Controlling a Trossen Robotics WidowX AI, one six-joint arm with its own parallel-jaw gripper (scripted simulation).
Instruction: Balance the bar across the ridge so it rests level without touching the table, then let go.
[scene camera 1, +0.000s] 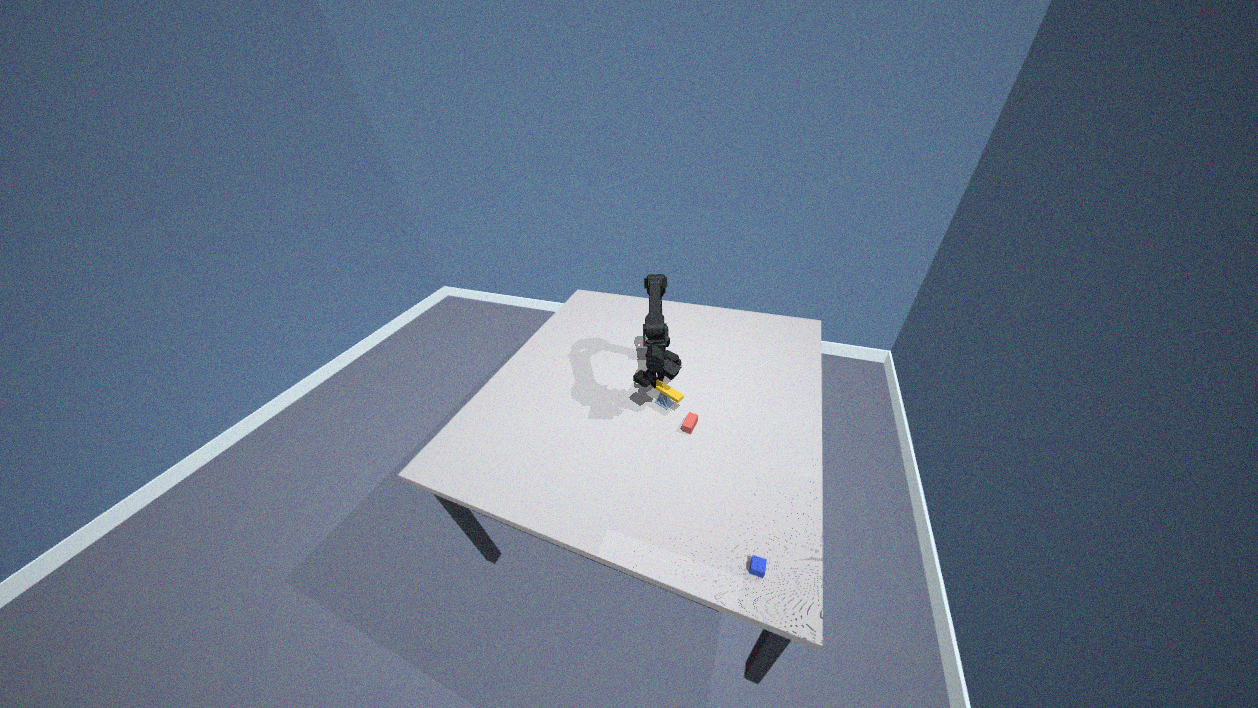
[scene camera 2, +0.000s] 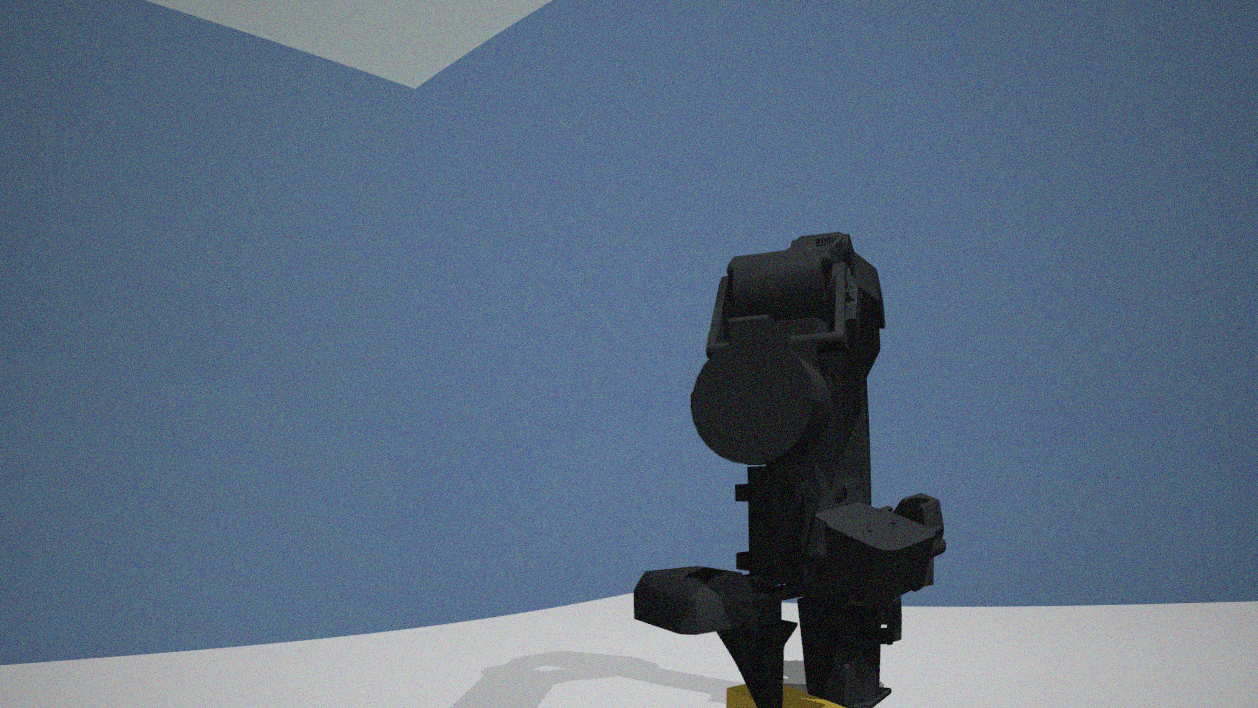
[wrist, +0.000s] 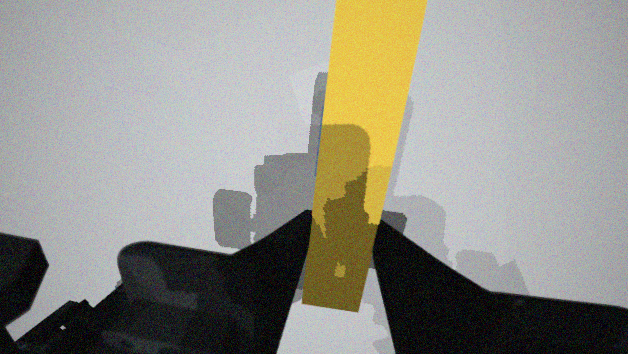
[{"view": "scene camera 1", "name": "my gripper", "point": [657, 384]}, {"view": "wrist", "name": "my gripper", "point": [342, 222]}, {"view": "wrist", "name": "yellow bar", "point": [372, 57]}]
